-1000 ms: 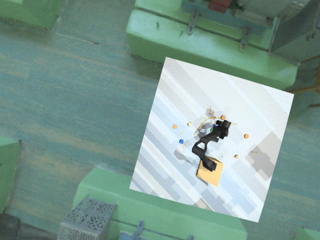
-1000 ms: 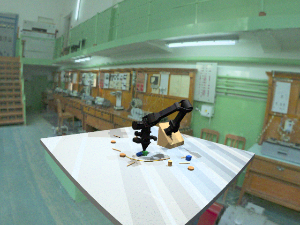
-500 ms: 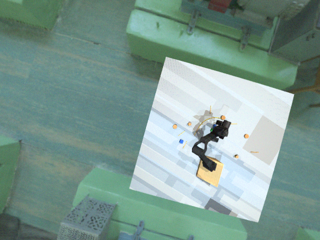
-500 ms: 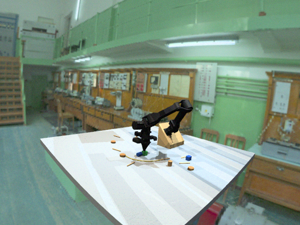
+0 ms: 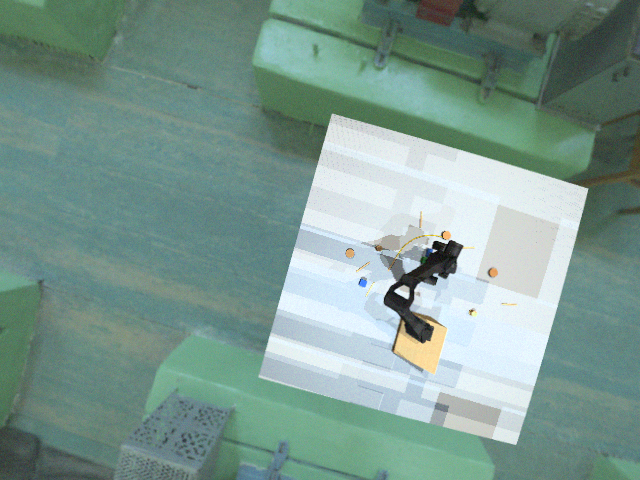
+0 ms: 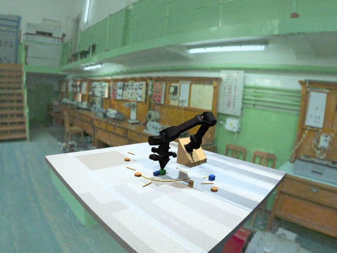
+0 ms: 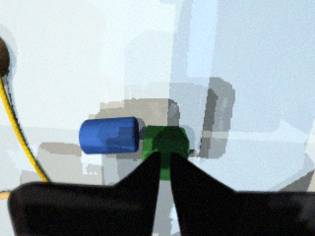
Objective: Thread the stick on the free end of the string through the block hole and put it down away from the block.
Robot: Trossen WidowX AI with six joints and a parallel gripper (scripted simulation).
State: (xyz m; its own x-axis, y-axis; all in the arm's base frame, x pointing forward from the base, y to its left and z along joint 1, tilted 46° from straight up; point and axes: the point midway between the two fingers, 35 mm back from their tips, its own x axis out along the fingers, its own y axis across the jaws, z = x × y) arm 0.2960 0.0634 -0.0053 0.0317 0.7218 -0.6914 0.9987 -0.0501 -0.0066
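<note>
My gripper tip is now 20 mm above the green cube. Round my gripper tip: round wooden button: 140 mm ahead, 70 mm to the right, 30 mm below; blue cylinder: 40 mm ahead, 10 mm to the right, 20 mm below; thin wooden stick: 40 mm behind, 140 mm to the left, 30 mm below.
</note>
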